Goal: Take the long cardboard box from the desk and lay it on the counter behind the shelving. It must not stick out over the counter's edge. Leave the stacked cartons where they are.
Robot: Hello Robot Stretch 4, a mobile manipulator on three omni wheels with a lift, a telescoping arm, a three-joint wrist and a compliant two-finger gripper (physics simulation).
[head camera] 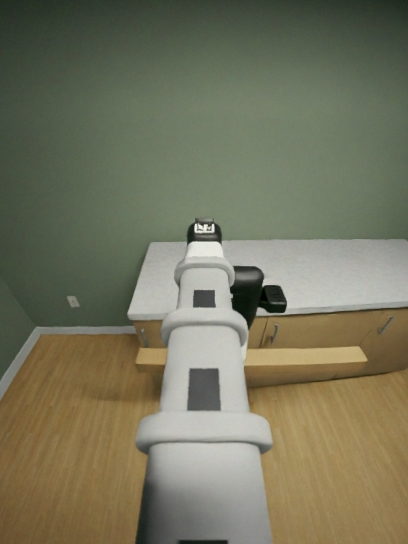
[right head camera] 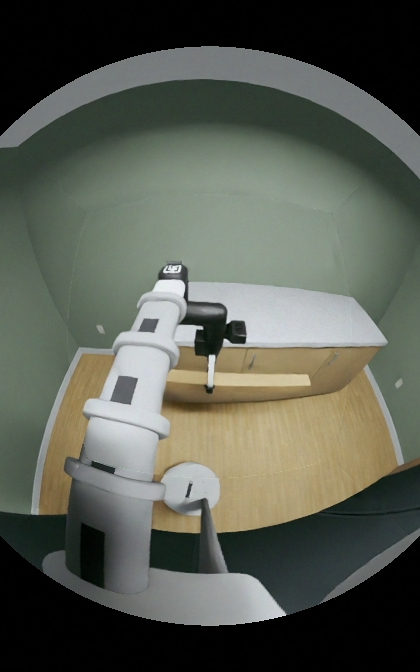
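Seen in the pictures: hand, tool point: (right head camera: 209,380); robot's base, link origin: (right head camera: 190,487).
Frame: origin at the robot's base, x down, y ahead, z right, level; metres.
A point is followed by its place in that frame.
The long cardboard box (head camera: 305,356) {x -0.997, y 0.415, z 0.283 m} (right head camera: 270,380) {x -0.997, y 0.413, z 0.300 m} is held level in front of the counter's cabinet doors, roughly along the front edge. In both views it shows below the edge of the light grey counter top (head camera: 325,275) {x -0.883, y 0.934, z 0.623 m} (right head camera: 290,315) {x -0.883, y 0.948, z 0.583 m}; its exact height against the top is hard to tell. My gripper (right head camera: 210,384) points down and is shut on the box, with one finger showing across its near side. In the head camera view the arm hides the fingers and part of the box. The desk and the stacked cartons do not show.
The counter's back meets the green wall (head camera: 225,125) {x -1.514, y 1.311, z 0.102 m} (right head camera: 210,240) {x -1.197, y 1.308, z 0.055 m}. Cabinet handles (head camera: 274,333) (right head camera: 251,360) stick out from the front. A dark surface (right head camera: 370,505) {x -0.482, y -0.345, z 1.177 m} crosses the lower right of the right head view. A round white part (right head camera: 200,475) {x -0.187, y 0.106, z 0.068 m} of the robot is low beside the arm.
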